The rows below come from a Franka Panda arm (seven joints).
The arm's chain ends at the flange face. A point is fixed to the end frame.
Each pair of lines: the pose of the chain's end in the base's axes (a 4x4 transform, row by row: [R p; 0 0 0 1], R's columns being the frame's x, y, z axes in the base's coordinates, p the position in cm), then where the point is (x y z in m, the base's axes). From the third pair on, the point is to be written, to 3 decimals.
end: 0.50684 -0.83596 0.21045 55.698; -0.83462 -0.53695 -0.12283 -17.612; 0.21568 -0.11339 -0.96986 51.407; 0 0 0 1
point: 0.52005 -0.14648 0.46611
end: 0.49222 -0.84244 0.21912 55.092; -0.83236 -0.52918 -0.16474 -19.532; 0.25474 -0.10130 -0.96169 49.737; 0 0 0 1
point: 0.51494 -0.16712 0.44784
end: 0.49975 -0.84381 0.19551 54.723; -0.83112 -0.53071 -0.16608 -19.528; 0.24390 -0.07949 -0.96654 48.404; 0 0 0 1
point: 0.510 -0.167 0.435
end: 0.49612 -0.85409 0.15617 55.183; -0.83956 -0.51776 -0.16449 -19.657; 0.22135 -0.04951 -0.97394 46.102; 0 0 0 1
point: 0.513 -0.168 0.414
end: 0.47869 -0.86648 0.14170 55.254; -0.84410 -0.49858 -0.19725 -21.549; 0.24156 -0.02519 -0.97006 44.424; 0 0 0 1
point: 0.514 -0.187 0.397
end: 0.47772 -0.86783 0.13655 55.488; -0.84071 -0.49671 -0.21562 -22.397; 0.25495 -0.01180 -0.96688 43.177; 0 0 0 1
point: 0.516 -0.196 0.384
